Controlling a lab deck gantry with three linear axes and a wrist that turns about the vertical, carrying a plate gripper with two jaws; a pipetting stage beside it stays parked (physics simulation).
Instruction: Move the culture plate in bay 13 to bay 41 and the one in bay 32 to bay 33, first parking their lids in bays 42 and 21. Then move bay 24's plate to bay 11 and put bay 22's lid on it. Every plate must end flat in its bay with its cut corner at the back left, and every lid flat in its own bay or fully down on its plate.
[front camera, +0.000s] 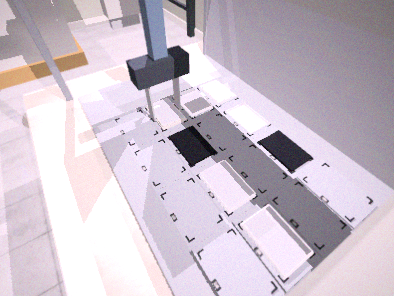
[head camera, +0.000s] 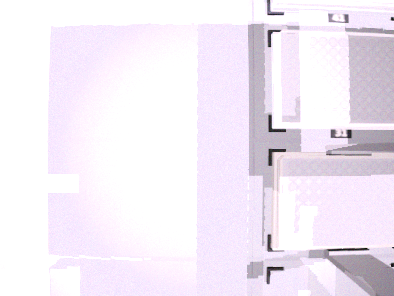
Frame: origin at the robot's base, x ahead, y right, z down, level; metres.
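Seen in the pictures: gripper, between the fingertips: (front camera: 165, 112) (head camera: 344, 200); robot's base, origin of its link: (front camera: 116, 120).
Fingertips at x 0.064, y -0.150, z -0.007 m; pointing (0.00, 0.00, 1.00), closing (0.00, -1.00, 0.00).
Note:
Offsets run from my fingertips to a thing's middle.
My gripper (front camera: 165, 112) (head camera: 349, 201) stands at bay 21, its jaws against opposite edges of a beige-rimmed piece @(dx +0.000, dy +0.000, dz +0.000 m) (front camera: 164, 116) (head camera: 325, 227). It looks like a lidded plate with wells faintly showing; whether it touches the deck is unclear. A white plate @(dx +0.000, dy -0.214, dz +0.000 m) (front camera: 217, 93) lies in bay 41, and a pale lid @(dx +0.164, dy -0.214, dz +0.003 m) (front camera: 246, 119) in bay 42. The dark lid @(dx +0.164, dy +0.000, dz +0.003 m) (front camera: 190, 145) lies flat in bay 22. Bay 24's white plate @(dx +0.492, dy +0.000, dz -0.014 m) (front camera: 277, 242) is at the near end. No plate shows in bays 32 or 33. Cut corners are too faint in the front view.
A plate @(dx +0.000, dy -0.107, dz +0.000 m) (front camera: 198, 105) (head camera: 320, 80) is in bay 31, beside the gripped piece. Another white plate @(dx +0.328, dy +0.000, dz +0.000 m) (front camera: 227, 184) is in bay 23, between bays 22 and 24. A black piece @(dx +0.328, dy -0.214, dz +0.003 m) (front camera: 285, 150) lies in bay 43. Strong glare and shadows cross the deck.

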